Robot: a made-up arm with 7 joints. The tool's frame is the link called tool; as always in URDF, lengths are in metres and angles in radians. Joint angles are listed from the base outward.
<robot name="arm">
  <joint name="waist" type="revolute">
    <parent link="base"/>
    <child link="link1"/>
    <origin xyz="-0.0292 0.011 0.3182" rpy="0 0 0"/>
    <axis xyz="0 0 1"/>
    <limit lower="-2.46" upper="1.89"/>
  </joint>
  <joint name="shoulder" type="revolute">
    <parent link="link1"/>
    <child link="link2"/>
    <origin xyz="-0.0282 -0.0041 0.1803" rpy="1.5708 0 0"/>
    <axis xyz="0 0 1"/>
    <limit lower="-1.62" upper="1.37"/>
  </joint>
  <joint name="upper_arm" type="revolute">
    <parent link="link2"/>
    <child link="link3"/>
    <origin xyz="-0.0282 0.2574 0.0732" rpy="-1.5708 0 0"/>
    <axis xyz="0 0 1"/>
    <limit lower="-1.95" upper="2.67"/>
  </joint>
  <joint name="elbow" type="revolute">
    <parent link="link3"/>
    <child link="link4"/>
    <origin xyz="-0.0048 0.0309 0.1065" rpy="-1.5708 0 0"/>
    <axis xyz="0 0 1"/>
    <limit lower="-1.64" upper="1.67"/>
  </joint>
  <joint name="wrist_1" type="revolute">
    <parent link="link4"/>
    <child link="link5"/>
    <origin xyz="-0.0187 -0.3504 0.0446" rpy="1.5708 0 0"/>
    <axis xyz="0 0 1"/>
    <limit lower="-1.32" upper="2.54"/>
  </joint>
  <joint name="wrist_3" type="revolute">
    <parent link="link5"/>
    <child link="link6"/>
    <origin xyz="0.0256 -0.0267 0.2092" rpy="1.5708 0 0"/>
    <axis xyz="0 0 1"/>
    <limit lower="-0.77" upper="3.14"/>
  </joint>
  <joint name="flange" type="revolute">
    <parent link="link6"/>
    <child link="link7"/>
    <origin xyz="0.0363 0.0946 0.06" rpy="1.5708 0 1.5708"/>
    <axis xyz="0 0 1"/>
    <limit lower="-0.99" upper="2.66"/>
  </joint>
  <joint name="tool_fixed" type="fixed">
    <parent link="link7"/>
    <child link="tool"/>
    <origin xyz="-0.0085 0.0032 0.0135" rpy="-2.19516 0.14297 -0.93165"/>
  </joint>
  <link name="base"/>
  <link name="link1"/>
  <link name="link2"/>
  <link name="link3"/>
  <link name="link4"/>
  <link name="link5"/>
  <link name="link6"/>
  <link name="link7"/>
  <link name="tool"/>
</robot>
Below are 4 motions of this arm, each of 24 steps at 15 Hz.
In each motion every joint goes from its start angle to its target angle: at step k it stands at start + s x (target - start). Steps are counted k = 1, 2, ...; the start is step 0. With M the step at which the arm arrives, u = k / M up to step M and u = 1 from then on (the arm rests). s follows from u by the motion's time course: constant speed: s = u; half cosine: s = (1 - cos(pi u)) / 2; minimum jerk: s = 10 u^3 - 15 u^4 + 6 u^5.
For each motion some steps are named. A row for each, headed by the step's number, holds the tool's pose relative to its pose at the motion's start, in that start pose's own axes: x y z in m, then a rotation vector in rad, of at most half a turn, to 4 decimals.
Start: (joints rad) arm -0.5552 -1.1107 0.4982 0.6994 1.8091 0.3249 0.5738
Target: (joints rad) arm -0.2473 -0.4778 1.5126 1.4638 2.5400 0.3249 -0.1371
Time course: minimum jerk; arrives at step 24
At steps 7, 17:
7: -0.1264 -0.0861 -0.0658 0.1791 -0.0098 -0.1212
17: -0.9258 -0.0961 -0.2388 0.5670 -0.2324 -0.7411

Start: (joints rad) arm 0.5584 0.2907 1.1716 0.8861 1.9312 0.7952 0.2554
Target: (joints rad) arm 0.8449 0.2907 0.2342 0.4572 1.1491 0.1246 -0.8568
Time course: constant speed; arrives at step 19
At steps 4, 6, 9, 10, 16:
4: 0.0952 0.0404 -0.0220 0.0458 0.4723 0.1956
6: 0.1386 0.0652 -0.0344 0.0582 0.7096 0.2785
9: 0.1979 0.1071 -0.0547 0.0654 1.0656 0.3770
10: 0.2161 0.1222 -0.0618 0.0650 1.1839 0.4017
16: 0.3074 0.2210 -0.1072 0.0391 1.8793 0.4401

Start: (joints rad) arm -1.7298 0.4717 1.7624 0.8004 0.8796 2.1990 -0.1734
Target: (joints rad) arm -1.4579 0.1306 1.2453 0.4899 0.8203 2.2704 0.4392
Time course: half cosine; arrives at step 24
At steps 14, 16, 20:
14: 0.0947 -0.2355 0.1440 -0.3630 -0.4308 0.0405
16: 0.1053 -0.2723 0.1783 -0.4180 -0.5078 0.0569
20: 0.1166 -0.3225 0.2322 -0.4914 -0.6197 0.0866

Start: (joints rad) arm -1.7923 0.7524 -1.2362 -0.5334 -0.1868 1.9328 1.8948
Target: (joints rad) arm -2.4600 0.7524 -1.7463 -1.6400 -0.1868 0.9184 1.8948
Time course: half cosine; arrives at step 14
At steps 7, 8, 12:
7: 0.0821 0.3150 -0.4415 0.4635 0.1997 0.0924
8: 0.0885 0.4297 -0.4913 0.5672 0.2358 0.1115
12: 0.0990 0.7965 -0.4934 0.8848 0.3364 0.1586

